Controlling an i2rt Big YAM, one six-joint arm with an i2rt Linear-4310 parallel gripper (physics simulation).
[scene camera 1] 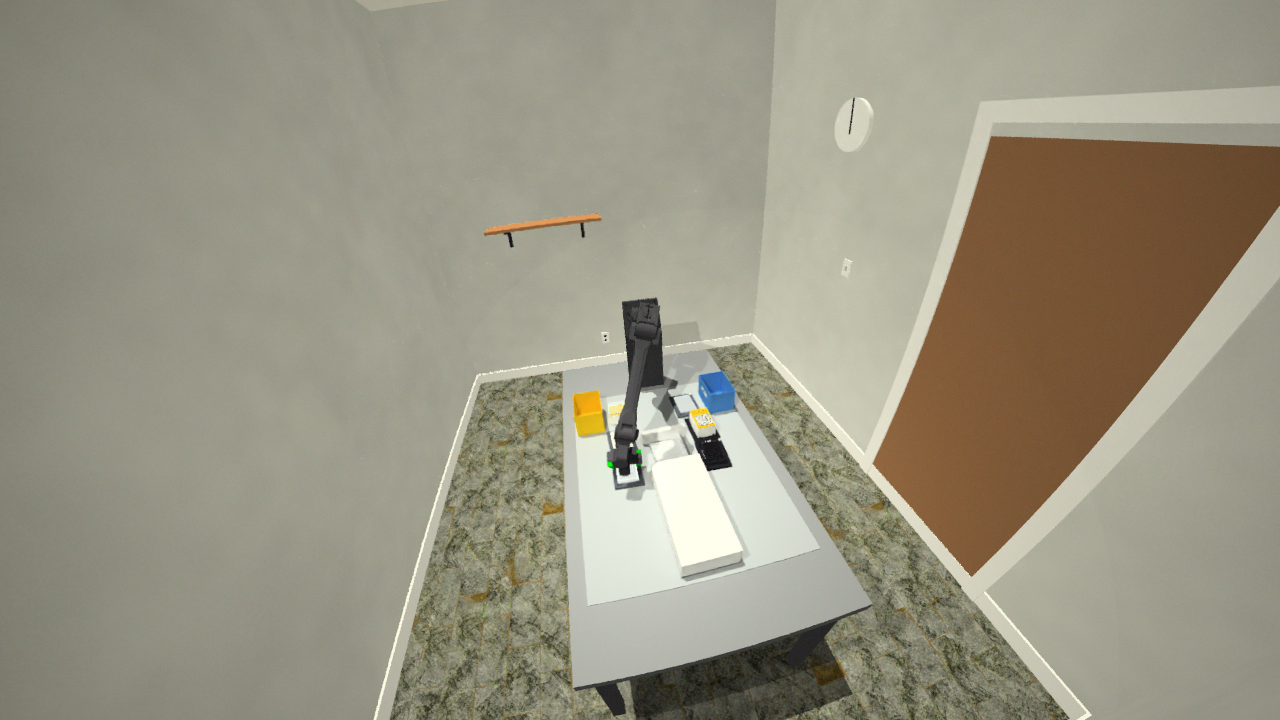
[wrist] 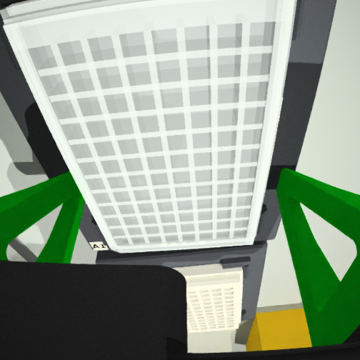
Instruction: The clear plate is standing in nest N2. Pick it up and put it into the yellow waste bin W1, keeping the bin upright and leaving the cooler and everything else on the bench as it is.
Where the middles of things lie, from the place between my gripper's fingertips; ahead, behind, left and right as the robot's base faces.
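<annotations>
Going by their middles, the cream plate (wrist: 213,295) is the nearest to my hand of the things named here; it is 1 cm above my hand, 15 cm behind it and 6 cm to the left of it. The blue bin (scene camera 1: 715,390) is 5 cm above my hand, 60 cm to the left of it and 15 cm behind it. As for the yellow waste bin (scene camera 1: 588,416), I see it 5 cm above my hand, 36 cm behind it and 1 cm to the right of it.
</annotations>
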